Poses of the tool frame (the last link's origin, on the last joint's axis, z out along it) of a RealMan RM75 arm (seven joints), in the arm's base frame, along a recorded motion.
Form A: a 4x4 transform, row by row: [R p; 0 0 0 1], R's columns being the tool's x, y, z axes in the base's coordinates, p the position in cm. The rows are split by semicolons.
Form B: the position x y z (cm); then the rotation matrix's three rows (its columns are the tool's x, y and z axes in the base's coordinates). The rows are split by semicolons. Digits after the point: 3 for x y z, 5 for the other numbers.
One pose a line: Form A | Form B
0.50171 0.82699 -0.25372 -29.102; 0.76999 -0.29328 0.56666 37.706; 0.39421 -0.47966 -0.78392 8.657; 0 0 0 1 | -29.102 37.706 8.657; 0.50171 0.82699 -0.25372; 0.76999 -0.29328 0.56666; 0.39421 -0.47966 -0.78392
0.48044 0.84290 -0.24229 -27.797; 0.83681 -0.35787 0.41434 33.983; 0.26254 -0.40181 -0.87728 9.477; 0 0 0 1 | -27.797 33.983 9.477; 0.48044 0.84290 -0.24229; 0.83681 -0.35787 0.41434; 0.26254 -0.40181 -0.87728
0.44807 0.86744 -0.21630 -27.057; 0.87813 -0.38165 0.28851 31.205; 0.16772 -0.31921 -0.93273 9.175; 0 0 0 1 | -27.057 31.205 9.175; 0.44807 0.86744 -0.21630; 0.87813 -0.38165 0.28851; 0.16772 -0.31921 -0.93273
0.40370 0.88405 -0.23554 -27.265; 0.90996 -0.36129 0.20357 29.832; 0.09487 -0.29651 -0.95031 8.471; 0 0 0 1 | -27.265 29.832 8.471; 0.40370 0.88405 -0.23554; 0.90996 -0.36129 0.20357; 0.09487 -0.29651 -0.95031
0.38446 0.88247 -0.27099 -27.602; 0.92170 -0.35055 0.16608 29.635; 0.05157 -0.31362 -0.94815 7.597; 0 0 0 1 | -27.602 29.635 7.597; 0.38446 0.88247 -0.27099; 0.92170 -0.35055 0.16608; 0.05157 -0.31362 -0.94815
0.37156 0.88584 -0.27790 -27.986; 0.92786 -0.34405 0.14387 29.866; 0.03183 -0.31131 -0.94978 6.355; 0 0 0 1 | -27.986 29.866 6.355; 0.37156 0.88584 -0.27790; 0.92786 -0.34405 0.14387; 0.03183 -0.31131 -0.94978
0.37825 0.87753 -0.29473 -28.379; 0.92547 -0.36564 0.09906 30.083; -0.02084 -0.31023 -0.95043 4.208; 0 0 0 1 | -28.379 30.083 4.208; 0.37825 0.87753 -0.29473; 0.92547 -0.36564 0.09906; -0.02084 -0.31023 -0.95043
